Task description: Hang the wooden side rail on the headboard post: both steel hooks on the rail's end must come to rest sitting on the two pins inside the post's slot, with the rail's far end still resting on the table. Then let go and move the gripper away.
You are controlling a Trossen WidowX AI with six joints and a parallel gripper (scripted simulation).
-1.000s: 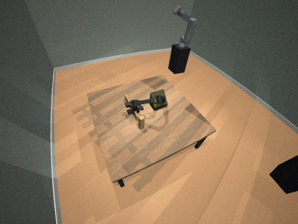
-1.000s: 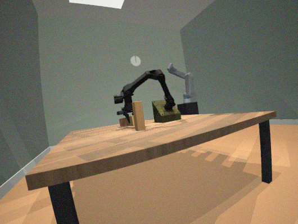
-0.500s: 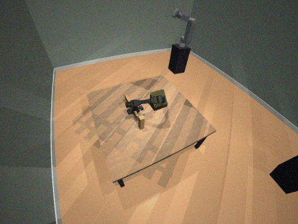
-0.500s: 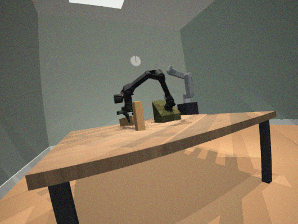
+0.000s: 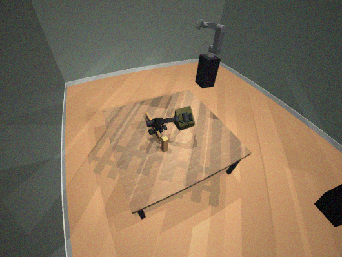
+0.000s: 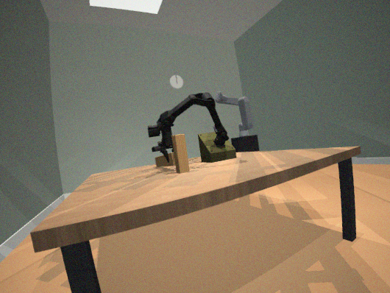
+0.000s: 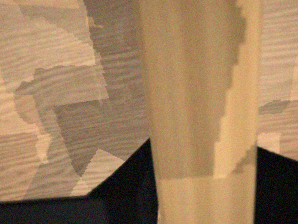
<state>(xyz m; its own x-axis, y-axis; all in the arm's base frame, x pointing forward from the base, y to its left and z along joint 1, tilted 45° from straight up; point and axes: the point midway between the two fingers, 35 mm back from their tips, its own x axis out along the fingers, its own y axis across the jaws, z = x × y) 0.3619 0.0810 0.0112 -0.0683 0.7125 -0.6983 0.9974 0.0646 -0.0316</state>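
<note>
Right now my gripper tip is 17 cm to the right of the headboard post and 4 cm below it.
</note>
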